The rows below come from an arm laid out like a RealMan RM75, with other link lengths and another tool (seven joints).
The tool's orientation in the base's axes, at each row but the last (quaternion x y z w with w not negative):
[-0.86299 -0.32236 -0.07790 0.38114]
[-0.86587 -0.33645 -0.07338 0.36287]
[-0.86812 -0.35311 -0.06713 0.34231]
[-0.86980 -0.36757 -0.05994 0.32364]
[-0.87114 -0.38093 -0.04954 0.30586]
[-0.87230 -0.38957 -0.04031 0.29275]
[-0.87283 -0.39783 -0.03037 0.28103]
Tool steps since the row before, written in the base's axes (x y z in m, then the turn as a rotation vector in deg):
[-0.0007 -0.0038 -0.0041 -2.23 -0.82 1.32]
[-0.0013 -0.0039 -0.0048 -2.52 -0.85 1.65]
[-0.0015 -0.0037 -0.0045 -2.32 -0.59 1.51]
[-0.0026 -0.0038 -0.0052 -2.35 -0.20 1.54]
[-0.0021 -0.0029 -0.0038 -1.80 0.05 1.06]
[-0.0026 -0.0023 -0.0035 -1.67 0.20 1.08]
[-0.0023 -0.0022 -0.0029 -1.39 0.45 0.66]
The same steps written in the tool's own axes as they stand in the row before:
[-0.0040 0.0040 0.0002 -1.65 -1.76 -1.25]
[-0.0048 0.0039 0.0010 -1.76 -2.12 -1.48]
[-0.0048 0.0034 0.0012 -1.51 -2.05 -1.23]
[-0.0059 0.0029 0.0021 -1.29 -2.29 -1.01]
[-0.0045 0.0019 0.0017 -0.90 -1.80 -0.56]
[-0.0044 0.0011 0.0021 -0.70 -1.80 -0.52]
[-0.0039 0.0009 0.0017 -0.46 -1.53 -0.09]

